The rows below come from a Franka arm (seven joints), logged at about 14 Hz.
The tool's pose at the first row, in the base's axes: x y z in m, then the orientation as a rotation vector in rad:
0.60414, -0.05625, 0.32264, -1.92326, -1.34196, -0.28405
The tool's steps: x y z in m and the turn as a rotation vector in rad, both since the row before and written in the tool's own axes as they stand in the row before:
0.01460, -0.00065, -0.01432, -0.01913, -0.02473, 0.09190
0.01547, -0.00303, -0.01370, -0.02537, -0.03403, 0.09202
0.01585, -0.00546, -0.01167, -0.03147, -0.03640, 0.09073
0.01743, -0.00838, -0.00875, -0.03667, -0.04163, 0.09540
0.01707, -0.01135, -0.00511, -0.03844, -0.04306, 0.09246
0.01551, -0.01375, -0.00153, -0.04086, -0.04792, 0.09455
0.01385, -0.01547, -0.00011, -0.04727, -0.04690, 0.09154
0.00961, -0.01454, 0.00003, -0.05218, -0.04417, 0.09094
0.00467, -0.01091, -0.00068, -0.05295, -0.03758, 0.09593
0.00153, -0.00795, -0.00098, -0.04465, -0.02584, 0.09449
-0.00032, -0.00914, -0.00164, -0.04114, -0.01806, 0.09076
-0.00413, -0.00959, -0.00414, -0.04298, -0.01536, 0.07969
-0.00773, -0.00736, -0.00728, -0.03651, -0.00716, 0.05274
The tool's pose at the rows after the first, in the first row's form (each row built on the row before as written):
0.61306, -0.05569, 0.34104, -2.00396, -1.26671, -0.22919
0.62130, -0.05320, 0.36007, -2.09017, -1.19452, -0.16831
0.62851, -0.04776, 0.37839, -2.17862, -1.12230, -0.10811
0.63508, -0.03758, 0.39582, -2.27240, -1.04463, -0.04172
0.64004, -0.02338, 0.41066, -2.36314, -0.96699, 0.02581
0.64307, -0.00628, 0.42208, -2.45441, -0.88516, 0.10055
0.64506, 0.01219, 0.43135, -2.54623, -0.80336, 0.17222
0.64550, 0.02819, 0.43826, -2.63834, -0.71763, 0.24033
0.64476, 0.03901, 0.44313, -2.72883, -0.61809, 0.30253
0.64336, 0.04622, 0.44668, -2.80630, -0.50939, 0.35121
0.64072, 0.05400, 0.45102, -2.87496, -0.39830, 0.38919
0.63581, 0.06110, 0.45820, -2.93832, -0.29889, 0.42149
0.62939, 0.06561, 0.46846, -2.98661, -0.23285, 0.43831

